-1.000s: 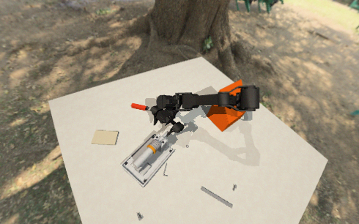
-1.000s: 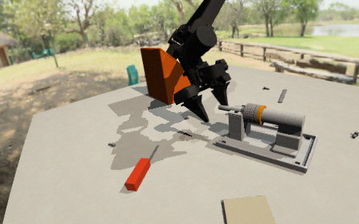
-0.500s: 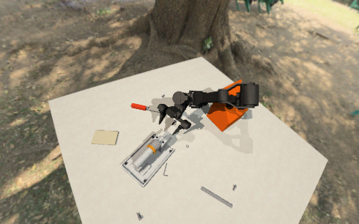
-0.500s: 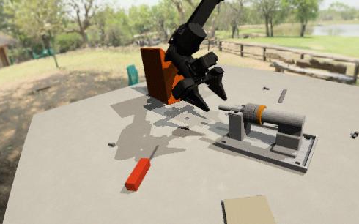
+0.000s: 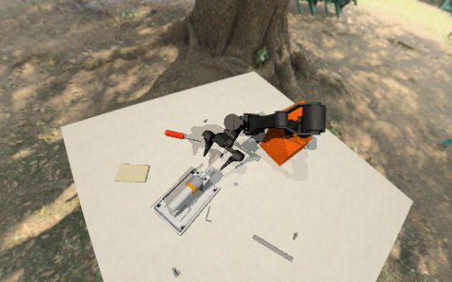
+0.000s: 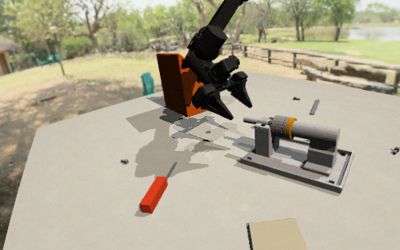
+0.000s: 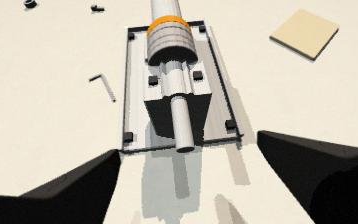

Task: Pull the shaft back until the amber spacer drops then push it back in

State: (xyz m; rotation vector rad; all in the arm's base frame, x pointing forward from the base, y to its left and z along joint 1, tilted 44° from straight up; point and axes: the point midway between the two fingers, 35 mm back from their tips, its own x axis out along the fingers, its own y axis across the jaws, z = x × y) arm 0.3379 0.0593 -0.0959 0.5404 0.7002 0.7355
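Right now my gripper tip is 7 cm short of the grey shaft, 3 cm to the right of it and 2 cm above it. Round my gripper tip: grey spacer: 10 cm ahead, 5 cm to the left, 2 cm below; amber spacer: 12 cm ahead, 6 cm to the left, 2 cm below; allen key: 16 cm to the left, 10 cm below, 9 cm ahead.
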